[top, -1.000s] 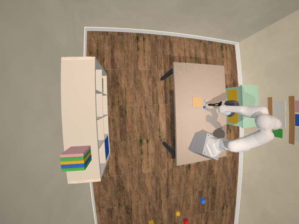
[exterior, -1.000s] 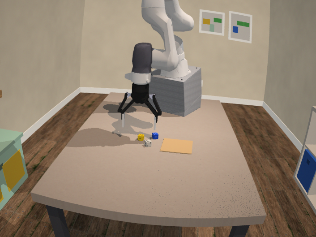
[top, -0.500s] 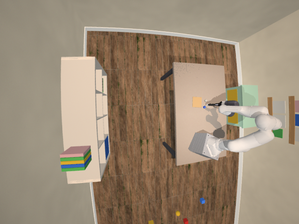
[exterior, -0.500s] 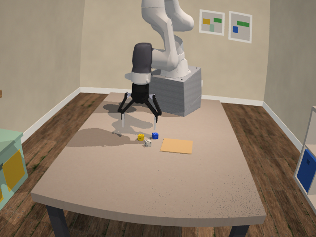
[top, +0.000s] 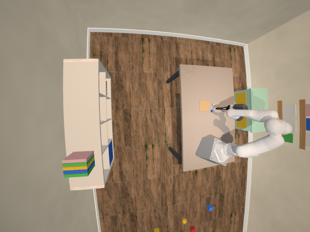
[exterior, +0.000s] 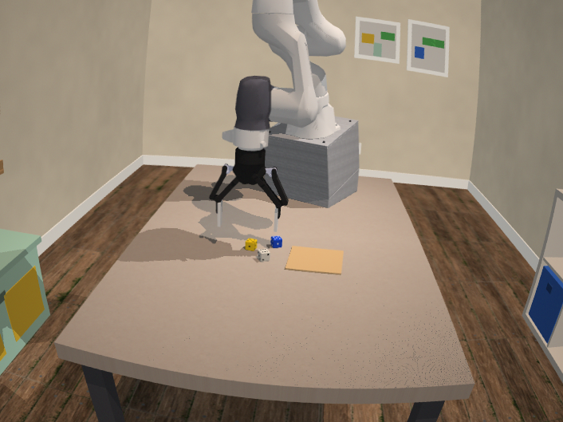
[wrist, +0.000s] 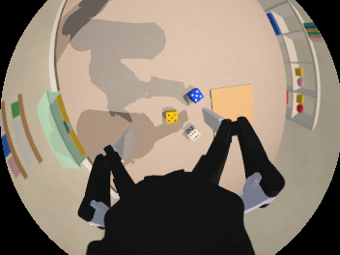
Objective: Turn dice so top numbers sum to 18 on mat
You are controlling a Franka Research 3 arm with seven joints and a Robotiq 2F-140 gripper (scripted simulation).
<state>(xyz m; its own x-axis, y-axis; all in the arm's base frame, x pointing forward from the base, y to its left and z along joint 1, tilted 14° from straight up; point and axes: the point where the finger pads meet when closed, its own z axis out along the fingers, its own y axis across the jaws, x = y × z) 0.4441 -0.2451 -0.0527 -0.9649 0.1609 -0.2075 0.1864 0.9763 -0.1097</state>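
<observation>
My hand is 1 cm to the right of the yellow die and 6 cm above it. Round my hand: blue die (2 cm behind, 8 cm to the left, 6 cm below); then white die (7 cm ahead, 4 cm to the left, 6 cm below); then mat (7 cm ahead, 17 cm to the left, 7 cm below).
</observation>
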